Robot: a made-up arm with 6 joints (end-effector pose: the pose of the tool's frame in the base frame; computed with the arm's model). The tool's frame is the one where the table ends. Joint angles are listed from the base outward.
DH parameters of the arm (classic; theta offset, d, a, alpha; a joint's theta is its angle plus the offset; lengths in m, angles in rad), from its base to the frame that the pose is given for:
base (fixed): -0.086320 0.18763 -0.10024 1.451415
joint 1: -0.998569 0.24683 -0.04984 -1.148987
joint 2: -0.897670 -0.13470 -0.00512 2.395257
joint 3: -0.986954 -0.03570 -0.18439 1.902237
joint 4: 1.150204 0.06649 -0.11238 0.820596
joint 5: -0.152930 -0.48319 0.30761 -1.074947
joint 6: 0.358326 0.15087 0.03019 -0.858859
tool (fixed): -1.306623 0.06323 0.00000 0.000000
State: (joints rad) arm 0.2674 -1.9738 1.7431 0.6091 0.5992 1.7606
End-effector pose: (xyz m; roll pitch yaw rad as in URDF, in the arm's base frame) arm -0.0272 -0.3738 -0.4396 -0.0670 0.7647 -1.8382
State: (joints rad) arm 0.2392 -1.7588 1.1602 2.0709 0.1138 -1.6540
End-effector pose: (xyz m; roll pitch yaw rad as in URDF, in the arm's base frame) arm 0.3432 -0.3275 0.1105 -2.3329 0.3057 -2.5728
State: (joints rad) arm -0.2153 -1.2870 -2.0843 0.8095 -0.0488 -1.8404
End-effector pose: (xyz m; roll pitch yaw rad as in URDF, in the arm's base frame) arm -0.6797 -0.4593 0.5158 -0.2409 -0.2200 -0.2473
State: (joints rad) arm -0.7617 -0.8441 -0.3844 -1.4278 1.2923 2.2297
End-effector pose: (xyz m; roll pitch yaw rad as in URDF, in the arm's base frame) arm -0.1901 0.2321 0.5984 1.9708 -0.6344 1.0493
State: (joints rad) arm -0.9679 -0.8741 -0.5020 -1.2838 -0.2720 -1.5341
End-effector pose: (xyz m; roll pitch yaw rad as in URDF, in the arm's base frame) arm -0.4314 -0.0920 0.5017 -2.3259 0.6978 0.6068
